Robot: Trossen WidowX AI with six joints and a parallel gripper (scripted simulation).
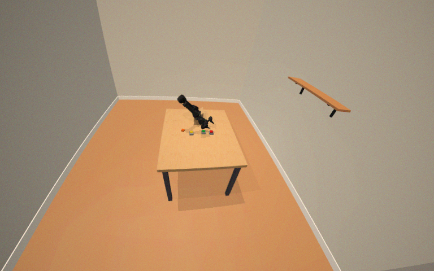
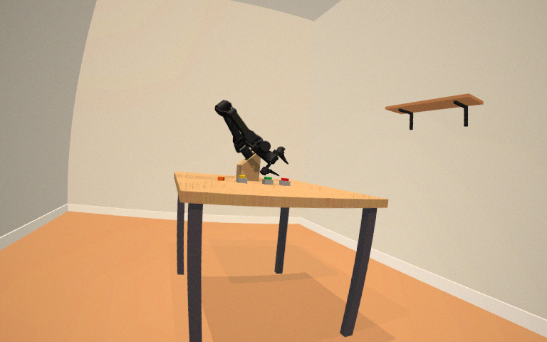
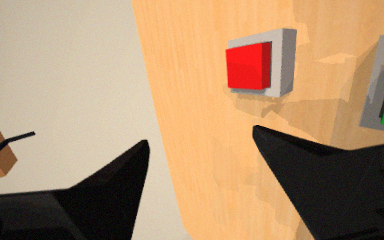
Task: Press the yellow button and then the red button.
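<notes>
The green button is 4 cm ahead of my gripper tip, 10 cm to the right of it and 5 cm below it. Also, from my gripper tip: yellow button: 6 cm ahead, 25 cm to the right, 5 cm below; red button: 5 cm ahead, 6 cm below; small orange block: 1 cm ahead, 35 cm to the right, 7 cm below.
</notes>
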